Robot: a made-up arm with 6 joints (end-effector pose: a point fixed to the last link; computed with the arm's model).
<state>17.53 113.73 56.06 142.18 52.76 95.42</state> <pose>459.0 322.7 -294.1 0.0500 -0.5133 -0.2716 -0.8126</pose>
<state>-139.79 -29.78 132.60 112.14 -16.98 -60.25</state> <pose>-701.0 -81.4 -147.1 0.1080 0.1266 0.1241 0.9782</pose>
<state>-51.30 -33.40 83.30 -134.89 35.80 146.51</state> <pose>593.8 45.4 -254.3 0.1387 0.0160 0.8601 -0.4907</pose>
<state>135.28 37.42 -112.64 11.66 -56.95 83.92</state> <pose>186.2 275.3 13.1 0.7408 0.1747 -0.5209 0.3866</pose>
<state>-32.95 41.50 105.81 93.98 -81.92 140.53</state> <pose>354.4 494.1 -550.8 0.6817 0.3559 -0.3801 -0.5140</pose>
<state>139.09 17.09 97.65 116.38 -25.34 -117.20</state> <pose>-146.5 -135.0 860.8 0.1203 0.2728 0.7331 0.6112</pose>
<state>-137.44 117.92 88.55 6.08 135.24 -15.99</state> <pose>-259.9 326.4 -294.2 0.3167 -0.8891 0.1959 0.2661</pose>
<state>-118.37 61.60 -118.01 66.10 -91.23 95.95</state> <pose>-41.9 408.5 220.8 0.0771 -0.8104 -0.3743 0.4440</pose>
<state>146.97 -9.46 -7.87 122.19 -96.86 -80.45</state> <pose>227.0 -237.7 274.7 0.4419 -0.4114 -0.5278 -0.5974</pose>
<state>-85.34 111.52 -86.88 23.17 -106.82 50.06</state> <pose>42.6 146.2 103.5 0.0447 0.7170 0.6700 0.1871</pose>
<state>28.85 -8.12 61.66 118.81 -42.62 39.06</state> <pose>677.8 -305.1 182.5 0.2327 -0.4583 0.7541 0.4089</pose>
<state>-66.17 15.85 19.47 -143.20 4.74 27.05</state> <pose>19.9 -324.6 -306.7 0.7573 0.0060 -0.6523 0.0301</pose>
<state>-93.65 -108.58 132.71 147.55 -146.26 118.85</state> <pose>152.4 -359.5 -480.6 0.3076 0.0243 0.6789 0.6662</pose>
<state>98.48 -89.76 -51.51 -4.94 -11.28 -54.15</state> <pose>-79.4 -353.8 172.9 0.2175 -0.0823 0.6557 0.7183</pose>
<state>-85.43 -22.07 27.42 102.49 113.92 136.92</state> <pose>-378.9 -383.0 141.5 0.6816 0.5608 0.4495 -0.1373</pose>
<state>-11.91 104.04 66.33 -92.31 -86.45 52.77</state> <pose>445.0 203.7 -274.7 0.7899 0.2485 -0.4216 -0.3695</pose>
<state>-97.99 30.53 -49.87 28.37 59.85 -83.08</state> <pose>-397.0 183.6 31.9 0.3398 0.2350 -0.4404 0.7971</pose>
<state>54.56 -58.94 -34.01 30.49 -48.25 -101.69</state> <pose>184.8 -480.6 111.4 0.0506 0.2408 0.4228 0.8722</pose>
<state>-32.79 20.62 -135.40 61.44 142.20 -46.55</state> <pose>51.1 455.4 -168.7 0.4686 -0.4759 0.5501 0.5013</pose>
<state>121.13 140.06 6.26 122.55 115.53 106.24</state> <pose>15.4 267.0 -143.1 0.0009 0.5225 0.3715 0.7674</pose>
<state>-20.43 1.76 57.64 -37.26 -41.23 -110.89</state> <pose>513.4 137.5 -332.8 0.7894 0.1819 -0.2176 -0.5444</pose>
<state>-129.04 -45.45 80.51 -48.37 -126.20 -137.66</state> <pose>-539.7 138.2 -280.7 0.9182 -0.0407 -0.0570 -0.3898</pose>
